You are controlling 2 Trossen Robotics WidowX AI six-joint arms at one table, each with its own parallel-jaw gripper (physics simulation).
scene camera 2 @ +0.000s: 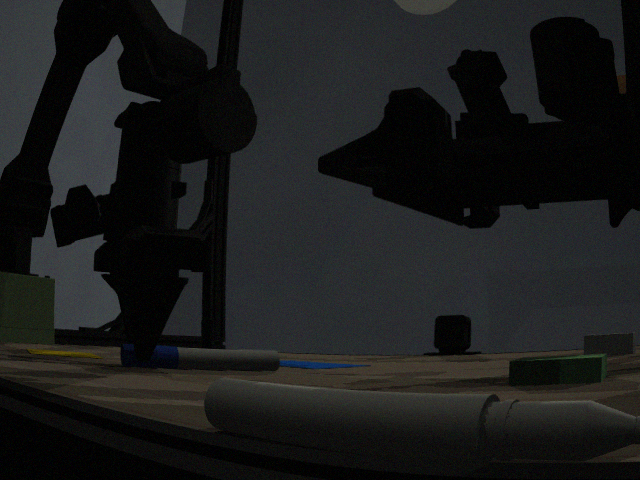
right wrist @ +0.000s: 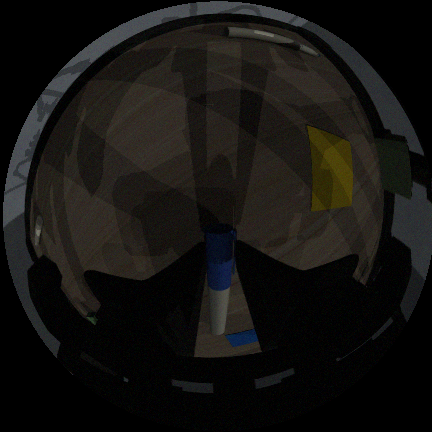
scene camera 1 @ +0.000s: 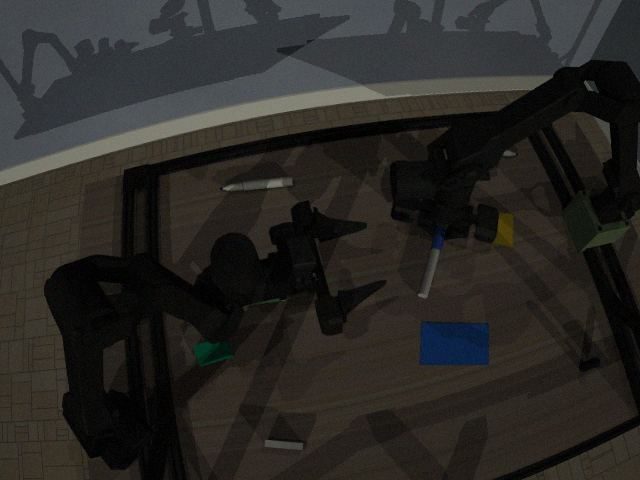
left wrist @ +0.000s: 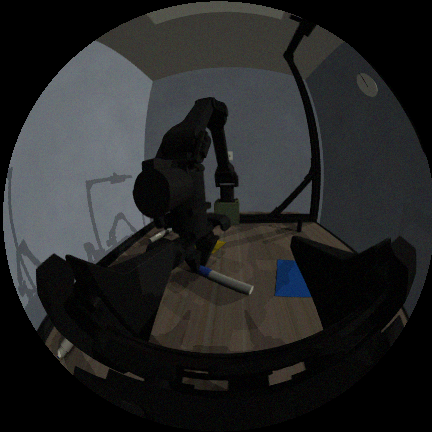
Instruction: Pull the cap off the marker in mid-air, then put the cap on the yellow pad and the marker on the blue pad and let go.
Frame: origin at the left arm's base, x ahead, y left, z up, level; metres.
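Seen in the pictures: left gripper, fingertip midpoint: (scene camera 2: 348, 179) (scene camera 1: 376, 253) (left wrist: 234, 245); right gripper, fingertip midpoint: (scene camera 2: 140, 359) (right wrist: 219, 246) (scene camera 1: 438, 236) (left wrist: 199, 269); left arm's base, origin of the base link: (scene camera 1: 111, 429); right arm's base, origin of the base link: (scene camera 2: 11, 275) (scene camera 1: 605, 208) (left wrist: 226, 200).
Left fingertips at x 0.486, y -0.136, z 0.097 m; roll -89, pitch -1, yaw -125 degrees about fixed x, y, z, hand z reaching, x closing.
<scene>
Offsets run from my left fingertips to a thing's middle.
The marker, with a white body {0.058 m right, 0.115 m ahead, 0.142 m down} (scene camera 1: 430, 271) (scene camera 2: 227, 359) (left wrist: 230, 282) (right wrist: 218, 307) and a blue cap {0.041 m right, 0.158 m ahead, 0.141 m down} (scene camera 1: 438, 238) (scene camera 2: 166, 356) (left wrist: 204, 271) (right wrist: 219, 276) on one end, lies on the table. My right gripper (scene camera 2: 147, 356) (right wrist: 219, 246) points down and is shut on the cap; its fingertips are hidden in scene camera 1. My left gripper (scene camera 1: 375, 253) (scene camera 2: 320, 164) (left wrist: 234, 245) is open and empty, raised well above the table. The yellow pad {0.120 m right, 0.269 m ahead, 0.151 m down} (scene camera 1: 504, 229) (scene camera 2: 62, 353) (left wrist: 219, 246) (right wrist: 332, 170) is partly hidden by the right gripper in scene camera 1. The blue pad {0.184 m right, 0.022 m ahead, 0.151 m down} (scene camera 1: 454, 343) (scene camera 2: 320, 364) (left wrist: 290, 277) (right wrist: 242, 338) lies near the marker's white end.
A white pen {0.292 m left, 0.025 m ahead, 0.142 m down} (scene camera 1: 263, 184) (scene camera 2: 336, 413) lies at the upper left in scene camera 1. Another white pen {0.016 m right, 0.421 m ahead, 0.141 m down} (scene camera 1: 510, 153) (left wrist: 160, 235) (right wrist: 270, 36) lies behind the right arm. A green block (scene camera 1: 212, 352) (scene camera 2: 558, 369) and a grey bar {0.076 m right, 0.294 m back, 0.140 m down} (scene camera 1: 284, 444) (scene camera 2: 608, 343) also lie on the table.
</scene>
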